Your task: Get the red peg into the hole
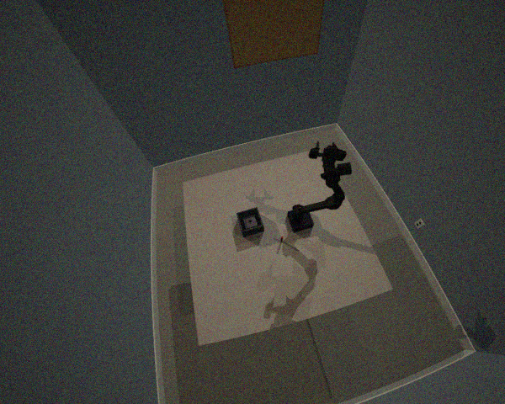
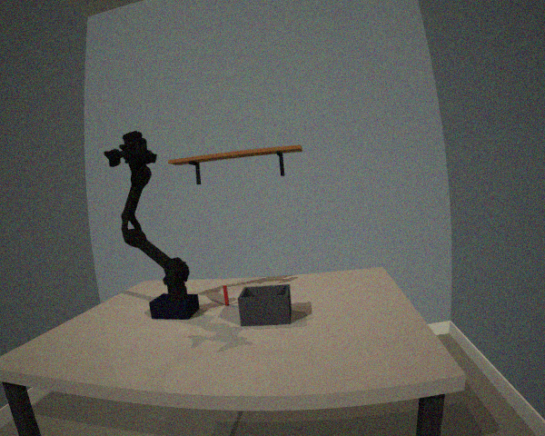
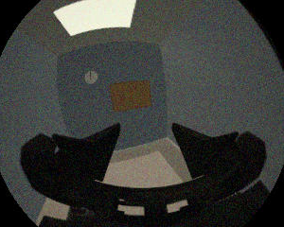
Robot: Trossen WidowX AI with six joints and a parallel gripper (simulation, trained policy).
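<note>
Now: gripper tip 590 mm above the red peg, 290 mm to the right of it and 280 mm short of it. The rest, counted from my gripper tip: plate: 580 mm below, 480 mm ahead, 130 mm to the left; box: 600 mm below, 480 mm ahead, 130 mm to the left.
</note>
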